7 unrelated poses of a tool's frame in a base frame.
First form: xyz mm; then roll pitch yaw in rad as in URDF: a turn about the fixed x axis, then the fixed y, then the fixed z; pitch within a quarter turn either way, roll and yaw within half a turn.
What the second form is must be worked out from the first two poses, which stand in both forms.
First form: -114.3 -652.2 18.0 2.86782 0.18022 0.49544
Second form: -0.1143 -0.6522 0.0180 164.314 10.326 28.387
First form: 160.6 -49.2 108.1 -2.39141 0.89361 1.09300
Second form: 0.1606 -0.0492 0.1081 -137.018 51.200 62.624
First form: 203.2 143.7 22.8 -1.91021 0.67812 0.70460
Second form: 0.2032 0.1437 0.0228 -109.447 38.853 40.371
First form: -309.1 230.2 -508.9 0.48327 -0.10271 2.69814
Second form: -0.3091 0.2302 -0.5089 27.689 -5.885 154.592
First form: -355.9 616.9 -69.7 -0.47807 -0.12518 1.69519
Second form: -0.3559 0.6169 -0.0697 -27.391 -7.172 97.127
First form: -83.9 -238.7 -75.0 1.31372 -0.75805 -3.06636
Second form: -0.0839 -0.2387 -0.0750 75.271 -43.433 -175.689
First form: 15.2 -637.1 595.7 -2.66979 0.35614 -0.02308
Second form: 0.0152 -0.6371 0.5957 -152.968 20.405 -1.322
